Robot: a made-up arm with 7 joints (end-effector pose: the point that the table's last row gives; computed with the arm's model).
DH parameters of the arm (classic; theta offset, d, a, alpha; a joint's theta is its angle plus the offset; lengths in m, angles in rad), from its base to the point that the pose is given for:
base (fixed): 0 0.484 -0.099 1.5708
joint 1: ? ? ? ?
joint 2: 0 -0.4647 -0.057 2.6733
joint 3: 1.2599 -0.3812 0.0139 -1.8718
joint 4: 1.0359 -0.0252 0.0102 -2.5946
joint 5: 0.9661 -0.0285 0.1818 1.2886
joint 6: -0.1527 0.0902 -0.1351 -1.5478
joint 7: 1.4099 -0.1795 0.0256 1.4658
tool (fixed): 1.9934 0.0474 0 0
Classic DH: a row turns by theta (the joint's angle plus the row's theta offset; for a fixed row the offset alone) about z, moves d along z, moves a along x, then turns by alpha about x.
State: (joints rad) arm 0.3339 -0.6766 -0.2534 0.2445 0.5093 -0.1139 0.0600
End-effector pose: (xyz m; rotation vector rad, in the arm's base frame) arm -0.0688 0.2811 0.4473 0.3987 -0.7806 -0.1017
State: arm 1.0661 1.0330 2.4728 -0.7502 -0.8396 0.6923 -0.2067
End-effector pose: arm 0.1932 0.1277 0.0168 -0.6676 -2.2318 0.1652
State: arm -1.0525 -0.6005 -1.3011 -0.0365 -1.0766 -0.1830 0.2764
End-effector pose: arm -0.1376 0.2586 0.4117 -0.2178 1.4873 0.8844
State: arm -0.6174 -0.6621 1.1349 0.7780 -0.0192 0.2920 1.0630
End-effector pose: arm -0.1021 0.3963 0.2180 0.3188 -1.1178 -0.3890
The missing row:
joint 1: 0.7749 -0.2165 -0.0518 -2.6733
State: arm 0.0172 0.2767 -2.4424 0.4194 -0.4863 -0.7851 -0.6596
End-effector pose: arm -0.0963 0.2492 0.2929 -0.7273 1.5128 2.0396
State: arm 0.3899 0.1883 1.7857 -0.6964 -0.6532 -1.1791 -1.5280
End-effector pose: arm -0.0322 0.2982 0.3160 0.2830 -2.0840 -2.2105
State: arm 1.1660 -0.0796 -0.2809 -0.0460 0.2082 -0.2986 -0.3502
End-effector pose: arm -0.0019 0.2881 0.4379 -0.2855 -1.1124 -0.1556
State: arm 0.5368 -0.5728 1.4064 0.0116 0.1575 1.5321 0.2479
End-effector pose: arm -0.0438 0.3137 0.0836 0.2991 -1.0762 0.5849
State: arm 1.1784 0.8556 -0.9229 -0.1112 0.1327 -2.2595 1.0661
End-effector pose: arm 0.3566 0.1103 0.4045 -0.2847 -1.6006 1.2079
